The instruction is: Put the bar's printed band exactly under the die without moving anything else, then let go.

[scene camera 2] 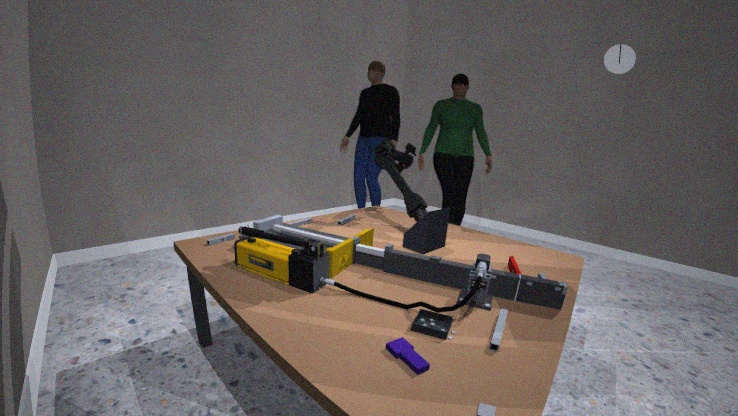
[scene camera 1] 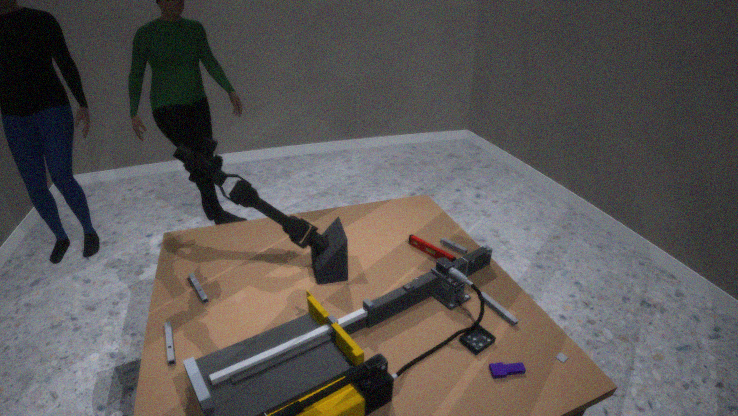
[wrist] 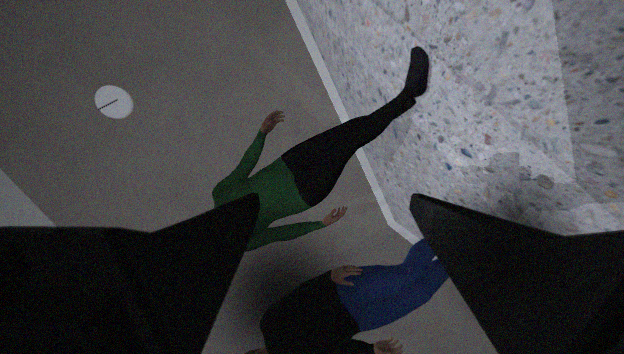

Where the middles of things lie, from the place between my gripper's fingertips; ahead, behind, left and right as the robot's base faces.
Right now my hand is 1050 mm short of the yellow and black pump unit [scene camera 2: 303, 269], 400 mm to the right of it and 260 mm above it. The rest, counted from my hand: purple piece [scene camera 2: 400, 348]: 1000 mm ahead, 910 mm to the left, 320 mm below.
